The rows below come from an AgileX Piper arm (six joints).
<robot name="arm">
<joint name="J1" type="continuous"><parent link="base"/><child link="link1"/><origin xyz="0 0 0.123" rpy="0 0 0"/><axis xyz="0 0 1"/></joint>
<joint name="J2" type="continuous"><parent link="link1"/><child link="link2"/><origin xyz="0 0 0" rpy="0 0 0"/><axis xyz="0 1 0"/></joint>
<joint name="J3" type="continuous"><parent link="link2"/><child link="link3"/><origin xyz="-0.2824 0 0.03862" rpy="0 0 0"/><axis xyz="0 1 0"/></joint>
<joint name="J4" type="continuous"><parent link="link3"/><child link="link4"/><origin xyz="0.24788 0 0.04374" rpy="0 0 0"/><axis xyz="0.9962 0 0.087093"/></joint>
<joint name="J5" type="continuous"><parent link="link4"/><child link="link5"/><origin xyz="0 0 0" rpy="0 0 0"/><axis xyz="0 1 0"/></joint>
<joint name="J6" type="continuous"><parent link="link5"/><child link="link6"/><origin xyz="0.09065 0 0.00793" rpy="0 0 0"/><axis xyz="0.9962 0 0.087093"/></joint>
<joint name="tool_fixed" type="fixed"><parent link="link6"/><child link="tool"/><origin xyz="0 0 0" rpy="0 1.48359 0"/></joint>
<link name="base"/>
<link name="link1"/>
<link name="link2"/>
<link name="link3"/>
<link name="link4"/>
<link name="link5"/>
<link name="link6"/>
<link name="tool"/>
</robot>
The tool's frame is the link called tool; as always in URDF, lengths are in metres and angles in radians. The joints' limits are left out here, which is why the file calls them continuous.
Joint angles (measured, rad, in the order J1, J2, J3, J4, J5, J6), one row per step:
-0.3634 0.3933 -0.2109 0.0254 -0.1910 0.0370
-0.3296 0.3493 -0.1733 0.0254 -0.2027 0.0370
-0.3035 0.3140 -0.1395 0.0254 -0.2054 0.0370
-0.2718 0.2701 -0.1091 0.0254 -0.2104 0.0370
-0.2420 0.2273 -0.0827 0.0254 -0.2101 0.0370
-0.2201 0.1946 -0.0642 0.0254 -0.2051 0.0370
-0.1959 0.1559 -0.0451 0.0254 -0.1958 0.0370
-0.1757 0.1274 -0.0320 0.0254 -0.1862 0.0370
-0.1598 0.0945 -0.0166 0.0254 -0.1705 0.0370
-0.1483 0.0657 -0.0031 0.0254 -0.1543 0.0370
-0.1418 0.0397 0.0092 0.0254 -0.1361 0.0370
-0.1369 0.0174 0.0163 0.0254 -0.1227 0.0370
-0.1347 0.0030 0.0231 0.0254 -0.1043 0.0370
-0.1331 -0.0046 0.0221 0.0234 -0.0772 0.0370
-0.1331 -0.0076 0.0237 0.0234 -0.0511 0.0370
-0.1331 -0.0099 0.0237 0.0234 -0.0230 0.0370
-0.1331 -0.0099 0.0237 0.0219 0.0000 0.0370
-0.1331 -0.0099 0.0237 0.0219 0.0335 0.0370
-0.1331 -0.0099 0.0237 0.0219 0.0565 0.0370
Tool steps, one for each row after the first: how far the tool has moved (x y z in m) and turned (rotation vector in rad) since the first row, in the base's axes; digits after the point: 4 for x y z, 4 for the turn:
-0.0048 0.0051 -0.0077 -0.0062 -0.0170 0.0335
-0.0084 0.0086 -0.0159 -0.0073 -0.0211 0.0595
-0.0129 0.0127 -0.0223 -0.0128 -0.0388 0.0911
-0.0170 0.0162 -0.0280 -0.0170 -0.0543 0.1209
-0.0200 0.0185 -0.0323 -0.0191 -0.0633 0.1429
-0.0233 0.0210 -0.0370 -0.0211 -0.0735 0.1673
-0.0256 0.0228 -0.0404 -0.0219 -0.0794 0.1877
-0.0281 0.0243 -0.0450 -0.0217 -0.0813 0.2040
-0.0301 0.0253 -0.0492 -0.0210 -0.0806 0.2159
-0.0317 0.0260 -0.0535 -0.0197 -0.0763 0.2229
-0.0333 0.0265 -0.0558 -0.0199 -0.0781 0.2281
-0.0339 0.0268 -0.0589 -0.0172 -0.0676 0.2308
-0.0343 0.0270 -0.0606 -0.0145 -0.0492 0.2331
-0.0341 0.0271 -0.0633 -0.0084 -0.0252 0.2337
-0.0340 0.0271 -0.0658 -0.0021 -0.0002 0.2344
-0.0339 0.0271 -0.0678 0.0022 0.0226 0.2348
-0.0337 0.0272 -0.0709 0.0104 0.0551 0.2356
-0.0336 0.0272 -0.0730 0.0161 0.0774 0.2361

